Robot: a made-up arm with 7 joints. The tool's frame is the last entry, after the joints.
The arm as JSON. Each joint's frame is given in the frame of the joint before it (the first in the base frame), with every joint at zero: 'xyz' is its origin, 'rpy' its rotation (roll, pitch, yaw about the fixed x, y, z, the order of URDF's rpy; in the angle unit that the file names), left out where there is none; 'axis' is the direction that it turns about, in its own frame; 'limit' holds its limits. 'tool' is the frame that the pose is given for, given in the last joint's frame.
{
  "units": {
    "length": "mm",
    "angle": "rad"
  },
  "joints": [
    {
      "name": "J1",
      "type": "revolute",
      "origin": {
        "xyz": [
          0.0,
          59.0,
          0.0
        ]
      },
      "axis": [
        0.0,
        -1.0,
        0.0
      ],
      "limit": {
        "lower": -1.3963,
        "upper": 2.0
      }
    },
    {
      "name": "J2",
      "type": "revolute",
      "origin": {
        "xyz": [
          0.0,
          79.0,
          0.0
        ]
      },
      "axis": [
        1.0,
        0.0,
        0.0
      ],
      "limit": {
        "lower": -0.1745,
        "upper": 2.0
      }
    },
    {
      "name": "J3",
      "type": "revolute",
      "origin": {
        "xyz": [
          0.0,
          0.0,
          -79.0
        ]
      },
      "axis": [
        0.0,
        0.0,
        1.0
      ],
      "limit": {
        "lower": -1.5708,
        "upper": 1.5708
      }
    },
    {
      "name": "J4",
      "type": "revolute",
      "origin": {
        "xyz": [
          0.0,
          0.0,
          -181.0
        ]
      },
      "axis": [
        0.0,
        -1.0,
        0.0
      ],
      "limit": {
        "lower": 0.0,
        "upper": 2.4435
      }
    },
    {
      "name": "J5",
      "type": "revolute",
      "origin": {
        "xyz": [
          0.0,
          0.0,
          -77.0
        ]
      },
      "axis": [
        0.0,
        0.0,
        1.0
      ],
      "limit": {
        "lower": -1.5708,
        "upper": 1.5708
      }
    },
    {
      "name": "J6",
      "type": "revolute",
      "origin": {
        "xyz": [
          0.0,
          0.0,
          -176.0
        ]
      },
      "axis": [
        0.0,
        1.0,
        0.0
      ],
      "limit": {
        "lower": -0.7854,
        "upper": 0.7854
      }
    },
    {
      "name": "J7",
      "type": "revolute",
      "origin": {
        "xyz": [
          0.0,
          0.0,
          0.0
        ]
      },
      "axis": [
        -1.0,
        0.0,
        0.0
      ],
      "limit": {
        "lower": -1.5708,
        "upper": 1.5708
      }
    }
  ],
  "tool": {
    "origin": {
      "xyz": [
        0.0,
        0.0,
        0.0
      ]
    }
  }
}
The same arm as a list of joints. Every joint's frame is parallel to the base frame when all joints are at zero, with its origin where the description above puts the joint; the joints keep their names.
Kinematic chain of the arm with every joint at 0, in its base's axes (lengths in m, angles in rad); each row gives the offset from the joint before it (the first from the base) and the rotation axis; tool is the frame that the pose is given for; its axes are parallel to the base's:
J1: xyz 0 0.059 0 axis -y
J2: xyz 0 0.079 0 axis +x
J3: xyz 0 0 -0.079 axis +z
J4: xyz 0 0 -0.181 axis -y
J5: xyz 0 0 -0.077 axis +z
J6: xyz 0 0 -0.176 axis +y
J7: xyz 0 0 0 axis -x
tool: xyz 0 0 0
Joint limits (rad, base to tool): -1.3963..2 -0.1745..2 -1.5708..1.5708 0..2.4435 -1.5708..1.5708 -0.7854..0.7854 -1.5708..1.5708

